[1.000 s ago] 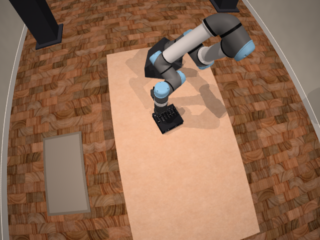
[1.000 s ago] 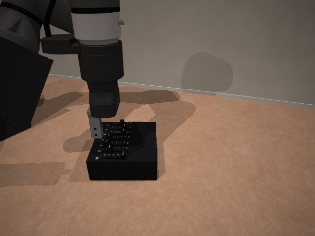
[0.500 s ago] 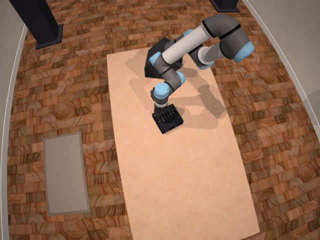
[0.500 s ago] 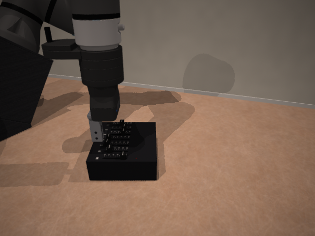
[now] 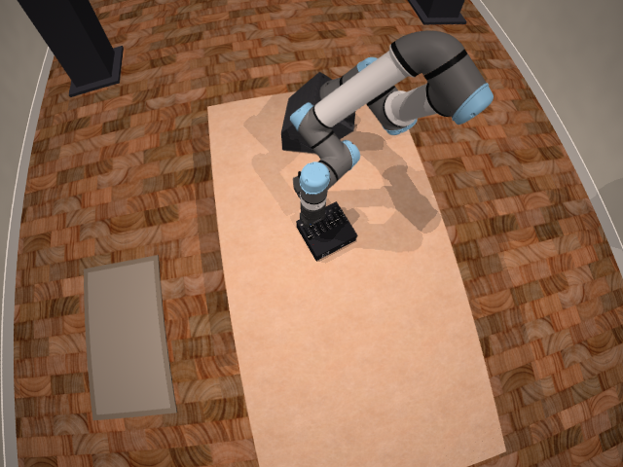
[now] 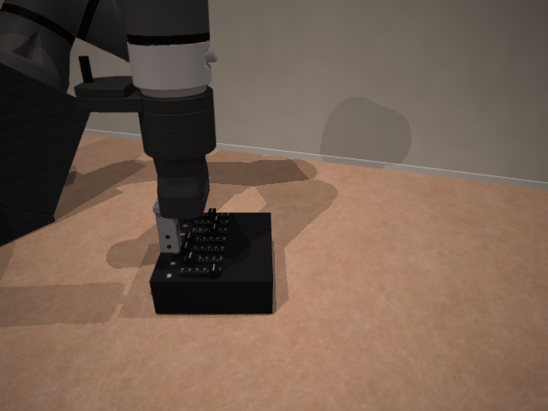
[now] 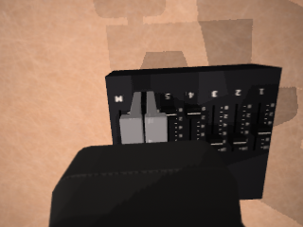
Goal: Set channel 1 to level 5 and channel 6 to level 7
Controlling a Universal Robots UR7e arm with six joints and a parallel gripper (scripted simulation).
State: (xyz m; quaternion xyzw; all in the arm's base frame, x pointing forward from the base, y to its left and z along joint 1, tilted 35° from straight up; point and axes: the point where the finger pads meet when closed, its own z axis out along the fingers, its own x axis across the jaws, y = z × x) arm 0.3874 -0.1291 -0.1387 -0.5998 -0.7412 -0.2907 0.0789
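My gripper is now 30 mm above the channel 6 cap, 20 mm short of it and 10 mm to the right of it. The rest, counted from my hand: channel 5 fader cap: 30 mm below, 20 mm to the left, 10 mm ahead; channel 4 fader cap: 50 mm to the left, 30 mm below; channel 3 fader cap: 80 mm to the left, 30 mm below, 20 mm ahead.
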